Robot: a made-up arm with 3 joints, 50 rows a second.
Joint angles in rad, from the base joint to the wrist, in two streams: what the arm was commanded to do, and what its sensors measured. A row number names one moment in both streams.
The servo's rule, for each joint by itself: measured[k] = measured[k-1] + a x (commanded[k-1-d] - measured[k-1]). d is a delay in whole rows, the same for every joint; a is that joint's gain. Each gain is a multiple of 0.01, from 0.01 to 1. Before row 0 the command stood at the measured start. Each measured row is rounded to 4 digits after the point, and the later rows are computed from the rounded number. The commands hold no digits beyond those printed.
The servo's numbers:
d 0
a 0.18 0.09 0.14
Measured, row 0:
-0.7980, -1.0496, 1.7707
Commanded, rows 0 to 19:
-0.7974, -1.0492, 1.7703
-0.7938, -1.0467, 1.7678
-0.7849, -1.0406, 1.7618
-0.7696, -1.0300, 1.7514
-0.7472, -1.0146, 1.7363
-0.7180, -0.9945, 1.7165
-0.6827, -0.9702, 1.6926
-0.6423, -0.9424, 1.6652
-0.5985, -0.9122, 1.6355
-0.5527, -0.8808, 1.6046
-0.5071, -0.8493, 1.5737
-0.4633, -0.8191, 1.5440
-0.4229, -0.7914, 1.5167
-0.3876, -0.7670, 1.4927
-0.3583, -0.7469, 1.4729
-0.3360, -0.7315, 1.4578
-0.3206, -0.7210, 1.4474
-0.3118, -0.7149, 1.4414
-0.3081, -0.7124, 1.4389
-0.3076, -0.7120, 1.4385
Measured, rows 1 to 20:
-0.7979, -1.0496, 1.7706
-0.7972, -1.0493, 1.7702
-0.7950, -1.0485, 1.7690
-0.7904, -1.0468, 1.7665
-0.7826, -1.0439, 1.7623
-0.7710, -1.0395, 1.7559
-0.7551, -1.0333, 1.7470
-0.7348, -1.0251, 1.7355
-0.7103, -1.0149, 1.7215
-0.6819, -1.0028, 1.7051
-0.6504, -0.9890, 1.6867
-0.6167, -0.9737, 1.6667
-0.5818, -0.9573, 1.6457
-0.5468, -0.9402, 1.6243
-0.5129, -0.9228, 1.6031
-0.4811, -0.9056, 1.5828
-0.4522, -0.8890, 1.5638
-0.4269, -0.8733, 1.5467
-0.4055, -0.8588, 1.5316
-0.3879, -0.8456, 1.5186

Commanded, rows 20 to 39:
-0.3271, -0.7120, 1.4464
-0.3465, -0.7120, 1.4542
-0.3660, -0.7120, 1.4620
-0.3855, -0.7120, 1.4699
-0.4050, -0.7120, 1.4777
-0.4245, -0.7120, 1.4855
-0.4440, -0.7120, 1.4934
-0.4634, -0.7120, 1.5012
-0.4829, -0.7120, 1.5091
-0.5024, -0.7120, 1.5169
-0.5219, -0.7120, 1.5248
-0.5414, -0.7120, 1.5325
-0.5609, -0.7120, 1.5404
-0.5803, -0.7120, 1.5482
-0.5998, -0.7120, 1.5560
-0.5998, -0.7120, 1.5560
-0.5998, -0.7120, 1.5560
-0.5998, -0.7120, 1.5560
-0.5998, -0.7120, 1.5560
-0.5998, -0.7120, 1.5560
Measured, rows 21 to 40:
-0.3770, -0.8336, 1.5085
-0.3715, -0.8227, 1.5009
-0.3705, -0.8127, 1.4955
-0.3732, -0.8036, 1.4919
-0.3789, -0.7954, 1.4899
-0.3871, -0.7879, 1.4893
-0.3973, -0.7811, 1.4899
-0.4092, -0.7749, 1.4915
-0.4225, -0.7692, 1.4940
-0.4369, -0.7641, 1.4972
-0.4522, -0.7594, 1.5011
-0.4683, -0.7551, 1.5055
-0.4850, -0.7512, 1.5104
-0.5022, -0.7477, 1.5157
-0.5198, -0.7445, 1.5213
-0.5342, -0.7416, 1.5262
-0.5460, -0.7389, 1.5304
-0.5557, -0.7365, 1.5340
-0.5636, -0.7343, 1.5371
-0.5701, -0.7323, 1.5397

